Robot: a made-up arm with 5 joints. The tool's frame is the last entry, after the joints. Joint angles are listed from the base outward. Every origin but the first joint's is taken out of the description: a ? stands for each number. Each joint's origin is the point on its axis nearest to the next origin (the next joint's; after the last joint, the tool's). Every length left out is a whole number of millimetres.
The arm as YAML. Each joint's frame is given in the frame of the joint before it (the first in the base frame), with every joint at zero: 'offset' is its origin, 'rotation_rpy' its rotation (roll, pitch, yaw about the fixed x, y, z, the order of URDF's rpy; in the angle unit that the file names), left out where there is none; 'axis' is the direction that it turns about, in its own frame. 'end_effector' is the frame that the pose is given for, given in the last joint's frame.
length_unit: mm
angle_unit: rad
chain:
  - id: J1
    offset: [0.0, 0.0, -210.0]
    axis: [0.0, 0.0, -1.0]
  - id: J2
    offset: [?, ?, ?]
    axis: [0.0, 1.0, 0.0]
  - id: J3
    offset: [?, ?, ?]
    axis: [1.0, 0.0, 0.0]
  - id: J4
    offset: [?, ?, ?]
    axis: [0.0, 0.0, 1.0]
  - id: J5
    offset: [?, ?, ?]
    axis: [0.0, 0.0, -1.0]
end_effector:
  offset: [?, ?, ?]
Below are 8 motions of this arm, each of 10 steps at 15 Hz.
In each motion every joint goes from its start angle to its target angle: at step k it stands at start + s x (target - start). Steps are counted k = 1, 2, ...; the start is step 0. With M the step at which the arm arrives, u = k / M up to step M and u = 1 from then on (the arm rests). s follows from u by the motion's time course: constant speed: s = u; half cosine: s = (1 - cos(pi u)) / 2; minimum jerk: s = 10 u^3 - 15 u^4 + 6 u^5.
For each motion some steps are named. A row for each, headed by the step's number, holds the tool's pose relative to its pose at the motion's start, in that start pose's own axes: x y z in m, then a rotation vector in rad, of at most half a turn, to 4 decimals.
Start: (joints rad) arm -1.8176 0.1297 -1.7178 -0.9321 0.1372
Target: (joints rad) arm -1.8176 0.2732 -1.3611 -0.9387 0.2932
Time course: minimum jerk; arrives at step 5
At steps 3, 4, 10:
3: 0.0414 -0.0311 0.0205 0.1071 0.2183 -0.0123
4: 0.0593 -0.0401 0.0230 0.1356 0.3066 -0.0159
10: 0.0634 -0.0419 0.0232 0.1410 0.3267 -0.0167

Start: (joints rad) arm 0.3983 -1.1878 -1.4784 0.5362 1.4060
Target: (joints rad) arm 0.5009 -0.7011 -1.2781 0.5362 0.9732
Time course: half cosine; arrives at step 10
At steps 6, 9, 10:
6: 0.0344 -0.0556 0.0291 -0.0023 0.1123 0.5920
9: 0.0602 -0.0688 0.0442 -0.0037 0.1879 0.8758
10: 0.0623 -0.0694 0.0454 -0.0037 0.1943 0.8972

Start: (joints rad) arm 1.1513 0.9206 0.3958 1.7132 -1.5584
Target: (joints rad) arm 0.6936 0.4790 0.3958 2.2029 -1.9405
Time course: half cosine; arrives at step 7
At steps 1, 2, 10:
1: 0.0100 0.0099 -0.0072 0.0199 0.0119 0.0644
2: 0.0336 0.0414 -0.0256 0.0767 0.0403 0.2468
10: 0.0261 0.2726 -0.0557 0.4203 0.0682 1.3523

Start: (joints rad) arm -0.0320 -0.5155 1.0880 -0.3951 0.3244
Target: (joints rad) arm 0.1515 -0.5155 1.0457 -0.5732 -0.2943
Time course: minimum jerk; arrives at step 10
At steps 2, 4, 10:
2: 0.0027 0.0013 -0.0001 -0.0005 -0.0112 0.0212
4: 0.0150 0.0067 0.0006 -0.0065 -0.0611 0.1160
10: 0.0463 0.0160 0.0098 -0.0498 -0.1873 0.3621

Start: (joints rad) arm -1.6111 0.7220 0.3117 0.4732 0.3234
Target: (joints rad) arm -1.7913 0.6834 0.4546 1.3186 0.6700
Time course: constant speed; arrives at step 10
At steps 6, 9, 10:
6: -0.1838 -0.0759 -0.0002 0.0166 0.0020 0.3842
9: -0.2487 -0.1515 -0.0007 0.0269 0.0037 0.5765
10: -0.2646 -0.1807 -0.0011 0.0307 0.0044 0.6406

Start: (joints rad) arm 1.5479 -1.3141 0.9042 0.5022 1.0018
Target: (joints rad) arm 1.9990 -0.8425 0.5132 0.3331 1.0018
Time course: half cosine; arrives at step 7
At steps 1, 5, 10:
1: 0.0046 0.0204 -0.0121 -0.0406 -0.0110 -0.0303
5: 0.1591 0.2259 -0.2653 -0.6394 -0.2031 -0.5110
10: 0.2172 0.2381 -0.3330 -0.7788 -0.2539 -0.6338

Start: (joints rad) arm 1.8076 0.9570 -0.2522 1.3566 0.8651
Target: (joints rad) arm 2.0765 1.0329 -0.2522 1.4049 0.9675
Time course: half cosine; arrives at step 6
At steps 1, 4, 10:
1: 0.0006 -0.0063 0.0038 0.0165 -0.0003 -0.0124
4: 0.0015 -0.0748 0.0350 0.1874 -0.0026 -0.1342
10: -0.0007 -0.1014 0.0430 0.2510 -0.0031 -0.1768

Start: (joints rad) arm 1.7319 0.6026 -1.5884 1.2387 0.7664
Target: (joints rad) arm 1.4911 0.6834 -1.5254 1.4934 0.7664
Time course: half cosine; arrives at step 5
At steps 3, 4, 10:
3: -0.0837 -0.0085 -0.0341 -0.1112 -0.0811 0.2196
4: -0.1119 -0.0160 -0.0477 -0.1579 -0.1046 0.3044
10: -0.1220 -0.0194 -0.0529 -0.1763 -0.1125 0.3368

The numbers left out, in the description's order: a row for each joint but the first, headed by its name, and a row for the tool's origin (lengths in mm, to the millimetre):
J2: 34.0 35.0 0.0
J3: 23.0 0.0 50.0
J4: 0.0 -17.0 336.0
J5: 68.0 363.0 0.0
tool: 25.0 -36.0 0.0

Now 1 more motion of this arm.
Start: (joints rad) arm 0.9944 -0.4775 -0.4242 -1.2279 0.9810
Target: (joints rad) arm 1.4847 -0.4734 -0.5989 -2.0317 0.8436
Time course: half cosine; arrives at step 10
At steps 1, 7, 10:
1: 0.0033 0.0066 -0.0021 0.0023 -0.0105 -0.0260
7: 0.1687 0.1104 -0.0107 0.1478 -0.3351 -0.8273
10: 0.2120 0.1004 0.0062 0.2126 -0.4199 -1.0344

